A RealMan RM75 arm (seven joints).
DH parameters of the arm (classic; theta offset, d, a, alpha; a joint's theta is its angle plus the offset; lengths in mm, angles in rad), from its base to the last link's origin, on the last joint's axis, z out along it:
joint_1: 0 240.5 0 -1.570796
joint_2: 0 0 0 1.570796
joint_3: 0 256 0 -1.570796
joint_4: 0 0 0 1.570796
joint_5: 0 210 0 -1.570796
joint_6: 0 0 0 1.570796
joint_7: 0 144 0 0
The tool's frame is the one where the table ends.
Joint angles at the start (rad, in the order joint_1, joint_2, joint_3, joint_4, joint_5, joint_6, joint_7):
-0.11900 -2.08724 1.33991 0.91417 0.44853 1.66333 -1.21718
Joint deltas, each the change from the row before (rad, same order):
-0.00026 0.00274 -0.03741 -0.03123 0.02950 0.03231 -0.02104
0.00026 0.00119 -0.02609 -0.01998 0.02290 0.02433 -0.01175
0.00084 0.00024 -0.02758 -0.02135 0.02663 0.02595 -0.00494
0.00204 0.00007 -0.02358 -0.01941 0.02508 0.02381 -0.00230
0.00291 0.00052 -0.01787 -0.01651 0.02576 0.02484 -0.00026
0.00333 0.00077 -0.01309 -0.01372 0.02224 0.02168 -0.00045
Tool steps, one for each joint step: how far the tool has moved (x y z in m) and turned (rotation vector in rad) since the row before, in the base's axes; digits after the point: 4 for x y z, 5 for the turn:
-0.0082 -0.0035 0.0012 -0.01276 0.00550 0.00639
-0.0051 -0.0030 0.0005 -0.00740 0.00564 0.00167
-0.0053 -0.0035 -0.0002 -0.00371 0.00940 0.00269
-0.0048 -0.0036 -0.0007 -0.00406 0.00935 0.00282
-0.0037 -0.0041 -0.0015 -0.00677 0.01176 -0.00251
-0.0030 -0.0038 -0.0016 -0.00831 0.01008 -0.00323

